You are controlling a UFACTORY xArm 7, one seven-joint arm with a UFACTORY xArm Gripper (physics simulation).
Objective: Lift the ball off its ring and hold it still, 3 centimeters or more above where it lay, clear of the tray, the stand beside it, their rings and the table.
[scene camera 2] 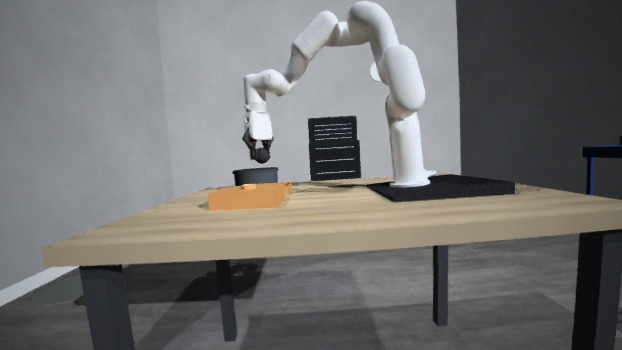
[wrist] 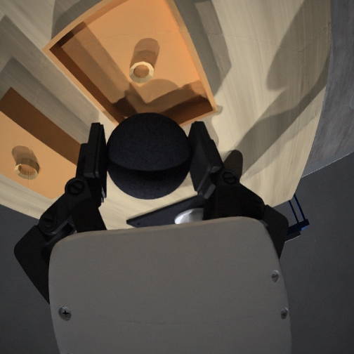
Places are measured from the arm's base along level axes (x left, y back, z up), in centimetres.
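Pixels of known places: gripper, between the fingertips: (scene camera 2: 260, 159); arm's base, origin of its link: (scene camera 2: 409, 184).
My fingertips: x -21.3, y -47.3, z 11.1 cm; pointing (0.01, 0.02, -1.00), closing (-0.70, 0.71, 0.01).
Observation:
Ahead of a thing's pixels: the offset from my fingertips to its top centre. "pt": to the spot under its first point. Level surfaces: height alone.
A dark ball @(dx +0.5, dy +0.5, dz +4.1 cm) (scene camera 2: 261, 155) (wrist: 149, 156) is between the two black fingers of my gripper (scene camera 2: 259, 150) (wrist: 147, 135), which is shut on it. In the scene view the ball hangs high above the orange pieces and apart from them. The orange tray (wrist: 105, 35) has raised walls, and a pale ring (wrist: 141, 72) stands on its floor with no ball on it. The orange stand (scene camera 2: 245, 198) (wrist: 47, 184) is beside the tray, with its own ring @(pt dx +23.4, dy -4.0, dz -7.5 cm) (scene camera 2: 248, 187) (wrist: 26, 168) on top. In the scene view the tray is mostly hidden behind the stand.
The wooden table @(dz -12.7 cm) (scene camera 2: 350, 225) (wrist: 280, 135) carries these pieces. The arm's base stands on a black plate (scene camera 2: 465, 186) at the right. A dark bin (scene camera 2: 256, 176) is behind the table, and a black drawer cabinet (scene camera 2: 334, 149) stands farther back.

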